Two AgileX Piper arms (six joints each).
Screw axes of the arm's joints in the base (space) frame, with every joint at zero. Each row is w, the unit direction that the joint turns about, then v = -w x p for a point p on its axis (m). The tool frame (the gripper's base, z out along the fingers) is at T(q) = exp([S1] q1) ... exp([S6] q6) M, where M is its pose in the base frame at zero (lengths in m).
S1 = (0, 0, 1, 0.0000, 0.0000, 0.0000)
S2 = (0, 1, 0, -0.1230, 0.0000, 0.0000)
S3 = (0, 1, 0, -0.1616, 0.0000, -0.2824)
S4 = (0.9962, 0, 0.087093, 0.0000, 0.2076, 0.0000)
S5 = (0, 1, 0, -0.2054, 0.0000, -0.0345)
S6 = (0.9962, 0, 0.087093, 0.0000, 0.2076, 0.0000)
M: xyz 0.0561 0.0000 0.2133 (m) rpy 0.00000 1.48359 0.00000 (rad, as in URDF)
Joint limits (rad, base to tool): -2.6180..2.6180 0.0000..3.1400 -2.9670..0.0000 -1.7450..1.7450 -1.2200..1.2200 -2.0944..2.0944
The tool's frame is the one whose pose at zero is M.
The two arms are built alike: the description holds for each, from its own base.
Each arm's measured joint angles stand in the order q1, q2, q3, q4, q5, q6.
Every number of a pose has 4 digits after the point.
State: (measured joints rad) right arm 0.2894 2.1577 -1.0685 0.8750 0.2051 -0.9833; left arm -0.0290 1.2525 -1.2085 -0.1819 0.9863 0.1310
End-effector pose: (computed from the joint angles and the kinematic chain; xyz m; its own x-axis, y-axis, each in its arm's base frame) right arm 0.3602 0.1221 0.0559 -0.8216 -0.3667 -0.4363 -0.4456 0.8906 0.0906; left arm 0.2507 -0.0210 0.3638 -0.8006 0.0527 -0.5968 0.1421 0.9844 -0.1037
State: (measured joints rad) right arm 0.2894 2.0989 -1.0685 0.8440 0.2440 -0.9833; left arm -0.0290 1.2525 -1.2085 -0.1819 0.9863 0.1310
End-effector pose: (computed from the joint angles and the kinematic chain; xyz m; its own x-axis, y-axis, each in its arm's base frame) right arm 0.3602 0.1244 0.0774 -0.7920 -0.3935 -0.4667 -0.4855 0.8695 0.0908; left arm 0.2507 -0.0210 0.3638 -0.8006 0.0527 -0.5968 0.1421 0.9844 -0.1037
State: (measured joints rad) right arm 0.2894 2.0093 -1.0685 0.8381 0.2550 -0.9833; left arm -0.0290 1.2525 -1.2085 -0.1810 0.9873 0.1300
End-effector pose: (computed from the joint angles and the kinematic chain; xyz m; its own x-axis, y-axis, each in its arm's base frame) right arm 0.3618 0.1255 0.1114 -0.7490 -0.3879 -0.5371 -0.5004 0.8625 0.0750; left arm 0.2506 -0.0209 0.3637 -0.8013 0.0524 -0.5959 0.1414 0.9845 -0.1035
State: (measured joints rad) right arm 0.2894 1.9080 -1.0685 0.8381 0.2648 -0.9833; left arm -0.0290 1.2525 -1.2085 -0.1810 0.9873 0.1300
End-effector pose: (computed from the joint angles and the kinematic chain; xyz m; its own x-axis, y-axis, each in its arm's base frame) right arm 0.3603 0.1257 0.1499 -0.6957 -0.3731 -0.6139 -0.5107 0.8578 0.0574; left arm 0.2506 -0.0209 0.3637 -0.8013 0.0524 -0.5959 0.1414 0.9845 -0.1035
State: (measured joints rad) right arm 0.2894 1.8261 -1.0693 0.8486 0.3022 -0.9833; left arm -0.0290 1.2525 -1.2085 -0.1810 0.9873 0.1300
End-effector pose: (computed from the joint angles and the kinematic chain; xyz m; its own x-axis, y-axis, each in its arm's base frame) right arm 0.3545 0.1267 0.1802 -0.6599 -0.3563 -0.6616 -0.5259 0.8478 0.0680; left arm 0.2506 -0.0209 0.3637 -0.8013 0.0524 -0.5959 0.1414 0.9845 -0.1035
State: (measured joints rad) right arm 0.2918 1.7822 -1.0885 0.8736 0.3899 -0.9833; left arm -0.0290 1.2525 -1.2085 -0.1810 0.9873 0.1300
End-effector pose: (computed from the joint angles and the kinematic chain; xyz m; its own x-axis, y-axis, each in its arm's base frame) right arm 0.3487 0.1324 0.2000 -0.6532 -0.3438 -0.6747 -0.5590 0.8199 0.1233; left arm 0.2506 -0.0209 0.3637 -0.8013 0.0524 -0.5959 0.1414 0.9845 -0.1035
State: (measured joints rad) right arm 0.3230 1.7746 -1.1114 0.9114 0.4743 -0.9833; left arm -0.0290 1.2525 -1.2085 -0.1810 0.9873 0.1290
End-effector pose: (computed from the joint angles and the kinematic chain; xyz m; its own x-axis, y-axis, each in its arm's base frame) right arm 0.3416 0.1490 0.2082 -0.6590 -0.3473 -0.6672 -0.6039 0.7731 0.1940; left arm 0.2506 -0.0209 0.3637 -0.8015 0.0514 -0.5958 0.1406 0.9846 -0.1041
